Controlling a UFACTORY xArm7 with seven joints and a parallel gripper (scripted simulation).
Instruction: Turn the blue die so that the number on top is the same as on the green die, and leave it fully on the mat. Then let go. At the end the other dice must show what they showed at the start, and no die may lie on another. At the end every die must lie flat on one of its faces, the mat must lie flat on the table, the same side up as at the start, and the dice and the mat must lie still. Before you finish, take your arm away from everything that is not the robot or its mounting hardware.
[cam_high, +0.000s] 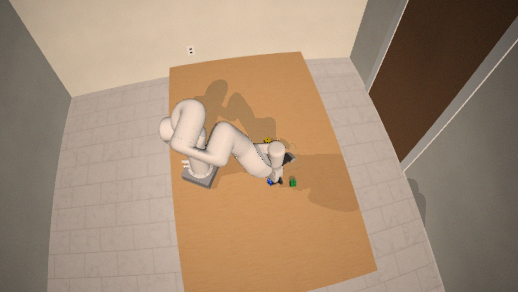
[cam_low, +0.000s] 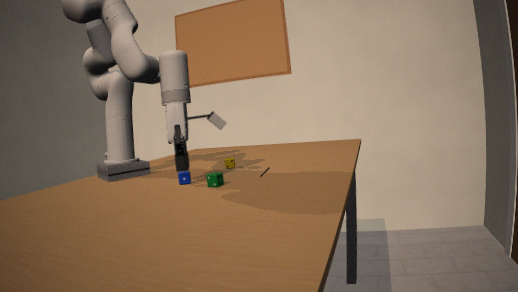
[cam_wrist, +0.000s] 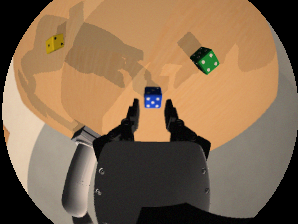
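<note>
The blue die lies 4 cm below my hand. The rest, counted from my hand: green die 11 cm ahead, 4 cm below, 1 cm to the right; then yellow die 23 cm to the left, 4 cm below, 2 cm behind.
</note>
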